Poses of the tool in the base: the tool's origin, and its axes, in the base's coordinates. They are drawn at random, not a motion.
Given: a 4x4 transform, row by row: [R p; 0 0 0 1], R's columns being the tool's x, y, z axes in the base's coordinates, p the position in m. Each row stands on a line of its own.
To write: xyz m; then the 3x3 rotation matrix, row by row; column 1 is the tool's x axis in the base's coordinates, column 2 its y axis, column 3 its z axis. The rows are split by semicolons. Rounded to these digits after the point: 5 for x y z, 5 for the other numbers.
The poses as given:
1:
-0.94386 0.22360 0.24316 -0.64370
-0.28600 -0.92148 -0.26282 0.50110
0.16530 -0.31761 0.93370 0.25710
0 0 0 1
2:
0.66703 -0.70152 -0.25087 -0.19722
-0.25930 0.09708 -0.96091 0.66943
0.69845 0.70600 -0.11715 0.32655
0 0 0 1
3:
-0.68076 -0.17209 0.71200 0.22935
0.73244 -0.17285 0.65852 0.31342
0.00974 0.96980 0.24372 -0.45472
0 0 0 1
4:
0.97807 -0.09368 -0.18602 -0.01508
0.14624 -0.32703 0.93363 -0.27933
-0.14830 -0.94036 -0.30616 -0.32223
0 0 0 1
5:
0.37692 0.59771 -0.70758 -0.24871
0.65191 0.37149 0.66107 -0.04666
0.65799 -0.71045 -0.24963 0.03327
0 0 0 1
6:
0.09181 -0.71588 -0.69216 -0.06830
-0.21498 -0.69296 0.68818 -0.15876
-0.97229 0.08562 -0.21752 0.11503
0 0 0 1
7:
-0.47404 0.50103 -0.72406 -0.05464
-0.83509 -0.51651 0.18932 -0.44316
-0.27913 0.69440 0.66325 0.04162
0 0 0 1
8:
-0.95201 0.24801 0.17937 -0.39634
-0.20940 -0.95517 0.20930 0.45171
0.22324 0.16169 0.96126 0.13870
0 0 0 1
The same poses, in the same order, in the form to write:
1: -0.64370 0.50110 0.25710; -0.94386 0.22360 0.24316; -0.28600 -0.92148 -0.26282; 0.16530 -0.31761 0.93370
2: -0.19722 0.66943 0.32655; 0.66703 -0.70152 -0.25087; -0.25930 0.09708 -0.96091; 0.69845 0.70600 -0.11715
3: 0.22935 0.31342 -0.45472; -0.68076 -0.17209 0.71200; 0.73244 -0.17285 0.65852; 0.00974 0.96980 0.24372
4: -0.01508 -0.27933 -0.32223; 0.97807 -0.09368 -0.18602; 0.14624 -0.32703 0.93363; -0.14830 -0.94036 -0.30616
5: -0.24871 -0.04666 0.03327; 0.37692 0.59771 -0.70758; 0.65191 0.37149 0.66107; 0.65799 -0.71045 -0.24963
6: -0.06830 -0.15876 0.11503; 0.09181 -0.71588 -0.69216; -0.21498 -0.69296 0.68818; -0.97229 0.08562 -0.21752
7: -0.05464 -0.44316 0.04162; -0.47404 0.50103 -0.72406; -0.83509 -0.51651 0.18932; -0.27913 0.69440 0.66325
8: -0.39634 0.45171 0.13870; -0.95201 0.24801 0.17937; -0.20940 -0.95517 0.20930; 0.22324 0.16169 0.96126
